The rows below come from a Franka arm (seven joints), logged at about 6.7 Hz.
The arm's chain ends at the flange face. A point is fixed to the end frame.
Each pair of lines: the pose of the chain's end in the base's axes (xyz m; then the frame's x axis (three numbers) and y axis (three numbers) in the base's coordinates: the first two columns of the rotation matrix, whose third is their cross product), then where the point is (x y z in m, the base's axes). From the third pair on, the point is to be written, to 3 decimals.
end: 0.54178, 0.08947, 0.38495, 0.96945, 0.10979, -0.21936, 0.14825, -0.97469, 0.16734
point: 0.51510 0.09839 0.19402
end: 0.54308, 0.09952, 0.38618, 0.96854, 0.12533, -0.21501, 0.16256, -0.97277, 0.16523
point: 0.51706 0.10857 0.19516
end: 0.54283, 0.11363, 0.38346, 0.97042, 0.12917, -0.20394, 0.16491, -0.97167, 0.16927
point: 0.519 0.122 0.192
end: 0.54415, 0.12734, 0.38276, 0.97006, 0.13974, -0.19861, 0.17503, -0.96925, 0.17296
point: 0.521 0.135 0.191
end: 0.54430, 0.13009, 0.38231, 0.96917, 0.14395, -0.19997, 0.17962, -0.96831, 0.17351
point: 0.521 0.138 0.191
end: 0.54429, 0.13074, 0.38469, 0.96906, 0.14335, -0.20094, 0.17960, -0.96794, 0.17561
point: 0.521 0.138 0.193
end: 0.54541, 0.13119, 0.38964, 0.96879, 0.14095, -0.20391, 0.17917, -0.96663, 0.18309
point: 0.522 0.137 0.198
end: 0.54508, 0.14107, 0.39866, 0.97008, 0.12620, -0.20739, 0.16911, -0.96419, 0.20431
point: 0.521 0.143 0.207
